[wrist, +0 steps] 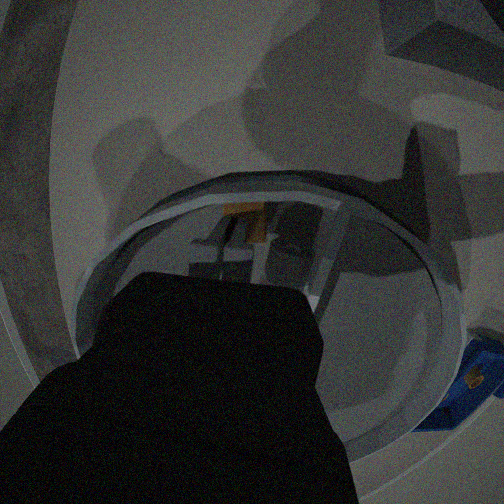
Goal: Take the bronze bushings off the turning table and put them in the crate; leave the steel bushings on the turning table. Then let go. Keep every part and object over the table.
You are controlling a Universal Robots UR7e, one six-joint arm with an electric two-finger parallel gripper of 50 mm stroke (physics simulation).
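Note:
In the dim wrist view my gripper [243, 239] is shut on a bronze bushing [256, 226], whose orange body shows between and just beyond the dark fingers. It hangs over the round turning table, whose grey raised rim [448, 320] curves around the fingers. The blue crate [462, 397] lies at the lower right, outside the rim, with a bronze bushing [474, 377] in it. I cannot make out any steel bushing. The black wrist body hides the lower left.
Large soft shadows of the arm fall across the grey table surface [150, 65] above the turning table. A dark bar [450, 50] crosses the top right corner.

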